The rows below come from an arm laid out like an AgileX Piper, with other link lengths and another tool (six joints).
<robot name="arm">
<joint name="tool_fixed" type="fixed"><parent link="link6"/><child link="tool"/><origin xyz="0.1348 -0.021 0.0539" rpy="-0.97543 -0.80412 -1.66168"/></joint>
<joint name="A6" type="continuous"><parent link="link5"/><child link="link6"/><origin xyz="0.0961 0 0.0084"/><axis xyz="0.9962 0 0.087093"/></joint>
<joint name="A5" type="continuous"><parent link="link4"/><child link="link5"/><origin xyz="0 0 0"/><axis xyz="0 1 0"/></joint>
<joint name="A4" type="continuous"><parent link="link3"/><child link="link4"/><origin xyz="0.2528 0 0.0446"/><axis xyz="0.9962 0 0.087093"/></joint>
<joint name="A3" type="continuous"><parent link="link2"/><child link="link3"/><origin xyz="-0.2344 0 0.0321"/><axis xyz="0 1 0"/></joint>
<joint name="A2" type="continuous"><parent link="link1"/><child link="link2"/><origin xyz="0 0 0"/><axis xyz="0 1 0"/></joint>
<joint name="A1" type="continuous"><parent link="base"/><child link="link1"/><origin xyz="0 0 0.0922"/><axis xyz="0 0 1"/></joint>
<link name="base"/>
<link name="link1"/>
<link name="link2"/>
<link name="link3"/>
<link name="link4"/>
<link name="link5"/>
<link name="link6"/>
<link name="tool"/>
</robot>
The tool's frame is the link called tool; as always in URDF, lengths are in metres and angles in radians. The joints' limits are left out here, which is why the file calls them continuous.
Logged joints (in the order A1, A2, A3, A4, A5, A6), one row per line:
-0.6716 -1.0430 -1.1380 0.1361 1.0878 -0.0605
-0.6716 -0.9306 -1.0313 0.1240 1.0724 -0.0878
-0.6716 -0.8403 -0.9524 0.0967 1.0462 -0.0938
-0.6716 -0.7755 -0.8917 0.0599 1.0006 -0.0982
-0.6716 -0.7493 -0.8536 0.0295 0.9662 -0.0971
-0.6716 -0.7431 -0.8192 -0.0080 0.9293 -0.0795
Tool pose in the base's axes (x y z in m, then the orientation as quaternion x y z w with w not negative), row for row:
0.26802 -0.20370 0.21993 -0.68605 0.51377 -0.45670 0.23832
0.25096 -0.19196 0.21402 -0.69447 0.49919 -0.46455 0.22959
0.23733 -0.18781 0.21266 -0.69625 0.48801 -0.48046 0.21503
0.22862 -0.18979 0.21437 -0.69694 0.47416 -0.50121 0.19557
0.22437 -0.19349 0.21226 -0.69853 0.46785 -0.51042 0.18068
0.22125 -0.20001 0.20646 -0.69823 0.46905 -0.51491 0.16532
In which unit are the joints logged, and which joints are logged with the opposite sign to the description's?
The joints are logged in radians. Opposite sign: A2.
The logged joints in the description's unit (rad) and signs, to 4 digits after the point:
-0.6716 1.0430 -1.1380 0.1361 1.0878 -0.0605
-0.6716 0.9306 -1.0313 0.1240 1.0724 -0.0878
-0.6716 0.8403 -0.9524 0.0967 1.0462 -0.0938
-0.6716 0.7755 -0.8917 0.0599 1.0006 -0.0982
-0.6716 0.7493 -0.8536 0.0295 0.9662 -0.0971
-0.6716 0.7431 -0.8192 -0.0080 0.9293 -0.0795

